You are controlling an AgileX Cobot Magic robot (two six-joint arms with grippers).
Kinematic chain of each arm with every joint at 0, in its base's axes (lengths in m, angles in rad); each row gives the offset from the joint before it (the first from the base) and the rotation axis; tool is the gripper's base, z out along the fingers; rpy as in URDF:
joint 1: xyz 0 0 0.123 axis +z
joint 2: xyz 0 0 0 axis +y
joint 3: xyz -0.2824 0 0.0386 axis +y
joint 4: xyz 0.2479 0 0.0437 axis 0.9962 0 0.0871
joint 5: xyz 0 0 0 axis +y
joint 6: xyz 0.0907 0 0.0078 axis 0.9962 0 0.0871
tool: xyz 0 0 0 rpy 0 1.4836 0
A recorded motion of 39 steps. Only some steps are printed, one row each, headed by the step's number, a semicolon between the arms.
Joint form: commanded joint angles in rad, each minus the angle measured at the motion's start. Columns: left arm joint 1, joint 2, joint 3, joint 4, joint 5, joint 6; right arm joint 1, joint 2, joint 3, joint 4, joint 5, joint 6.
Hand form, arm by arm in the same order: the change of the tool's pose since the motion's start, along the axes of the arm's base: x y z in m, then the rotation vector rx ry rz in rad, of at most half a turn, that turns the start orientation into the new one. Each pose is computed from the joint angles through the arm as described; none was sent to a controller.
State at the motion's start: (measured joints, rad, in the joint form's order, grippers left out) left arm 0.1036 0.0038 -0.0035 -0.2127 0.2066 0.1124; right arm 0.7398 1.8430 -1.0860 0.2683 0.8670 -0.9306
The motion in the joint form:
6: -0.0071 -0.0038 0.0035 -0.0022 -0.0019 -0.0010; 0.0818 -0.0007 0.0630 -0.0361 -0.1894 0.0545
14: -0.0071 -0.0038 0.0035 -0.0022 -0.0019 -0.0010; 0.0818 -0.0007 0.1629 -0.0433 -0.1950 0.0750
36: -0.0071 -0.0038 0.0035 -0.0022 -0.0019 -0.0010; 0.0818 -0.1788 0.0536 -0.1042 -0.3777 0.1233
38: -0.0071 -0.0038 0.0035 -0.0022 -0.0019 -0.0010; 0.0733 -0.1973 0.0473 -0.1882 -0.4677 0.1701
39: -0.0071 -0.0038 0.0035 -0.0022 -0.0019 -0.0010; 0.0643 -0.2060 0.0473 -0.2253 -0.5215 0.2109
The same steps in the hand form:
6: -0.0001 -0.0004 -0.0008 -0.0030 -0.0024 -0.0068; -0.0149 0.0157 -0.0124 0.0420 -0.1157 0.0157
14: -0.0001 -0.0004 -0.0008 -0.0030 -0.0024 -0.0068; -0.0313 -0.0026 -0.0329 -0.0320 -0.0516 0.0027
36: -0.0001 -0.0004 -0.0008 -0.0030 -0.0024 -0.0068; -0.0051 0.0172 0.0545 0.2677 -0.4052 -0.0456
38: -0.0001 -0.0004 -0.0008 -0.0030 -0.0024 -0.0068; 0.0042 0.0168 0.0667 0.3138 -0.5199 -0.0536
39: -0.0001 -0.0004 -0.0008 -0.0030 -0.0024 -0.0068; 0.0095 0.0157 0.0728 0.3472 -0.5713 -0.0808

